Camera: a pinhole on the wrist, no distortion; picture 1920 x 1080 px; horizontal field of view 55.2 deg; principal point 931.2 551.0 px. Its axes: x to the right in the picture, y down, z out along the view. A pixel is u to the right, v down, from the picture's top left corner.
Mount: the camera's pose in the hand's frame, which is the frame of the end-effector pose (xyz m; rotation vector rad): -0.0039 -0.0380 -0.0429 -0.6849 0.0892 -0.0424
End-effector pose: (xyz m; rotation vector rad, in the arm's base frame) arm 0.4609 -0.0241 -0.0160 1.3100 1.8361 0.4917
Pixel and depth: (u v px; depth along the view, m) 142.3 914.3 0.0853
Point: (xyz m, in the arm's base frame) 0.4955 -0.0432 0.0096
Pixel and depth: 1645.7 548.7 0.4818
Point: 0.8307 0.2389 -0.1158
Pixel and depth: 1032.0 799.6 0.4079
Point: 0.7943 0.0971 0.0042
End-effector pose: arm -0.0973 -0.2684 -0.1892 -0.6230 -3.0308 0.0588
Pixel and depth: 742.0 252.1 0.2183
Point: -0.0712 -0.2073 -0.3420
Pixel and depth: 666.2 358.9 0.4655
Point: -0.0045 -0.0847 -0.5513
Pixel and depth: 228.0 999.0 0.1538
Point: -0.0207 -0.2043 -0.2511
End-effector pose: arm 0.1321 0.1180 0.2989 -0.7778 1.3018 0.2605
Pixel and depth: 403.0 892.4 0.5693
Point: 0.1193 0.6640 0.2708
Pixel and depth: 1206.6 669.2 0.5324
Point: 0.2416 0.5368 0.0846
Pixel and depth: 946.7 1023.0 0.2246
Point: 0.1228 0.2806 0.2315
